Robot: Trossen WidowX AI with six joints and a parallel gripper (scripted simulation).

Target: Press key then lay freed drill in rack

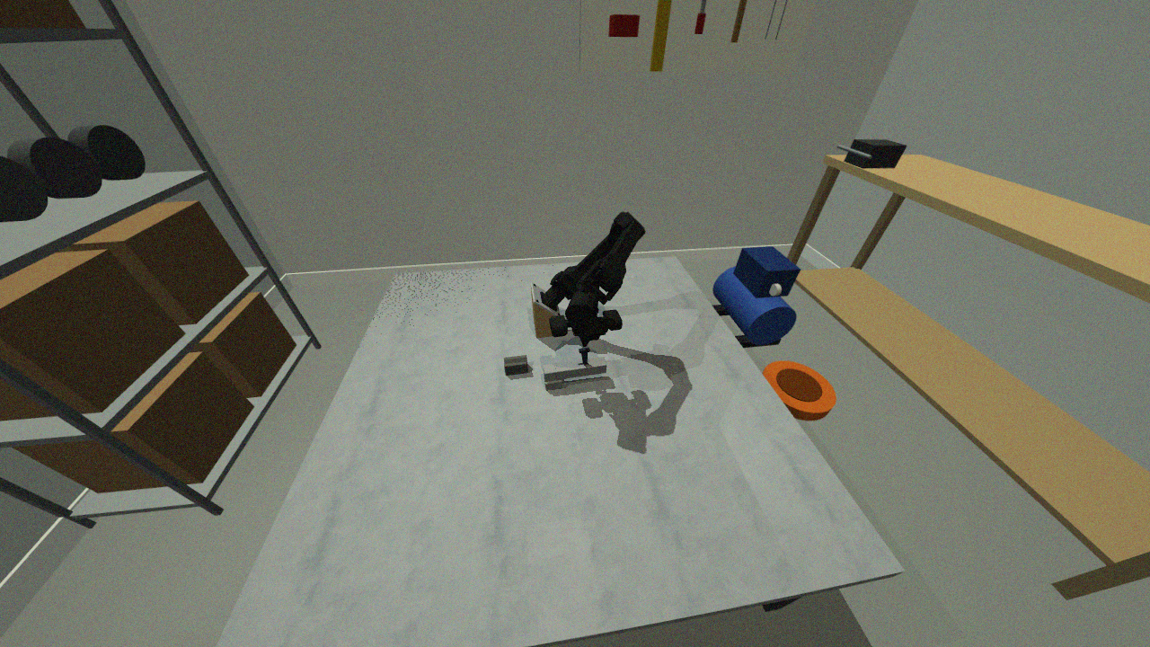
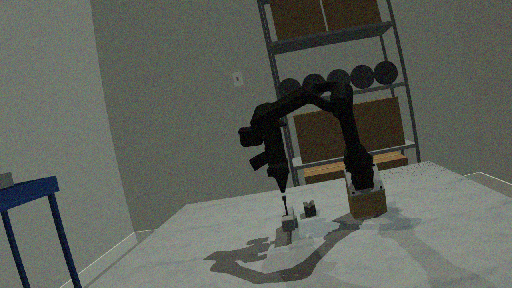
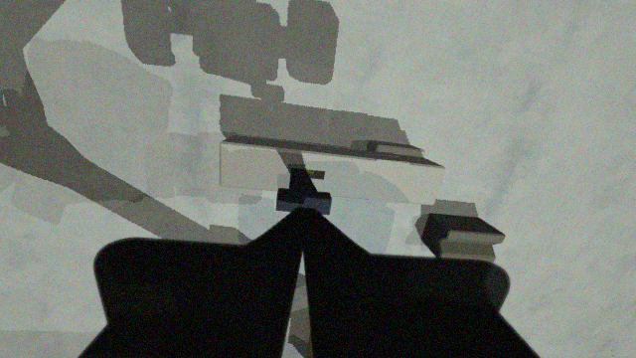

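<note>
Right now the black key is 4 cm below my gripper tip. The rest, counted from my gripper tip: drill: 9 cm below, 5 cm to the right; then rack: 20 cm to the right, 12 cm below, 7 cm behind; then grey fixture block: 10 cm below, 3 cm to the right.
</note>
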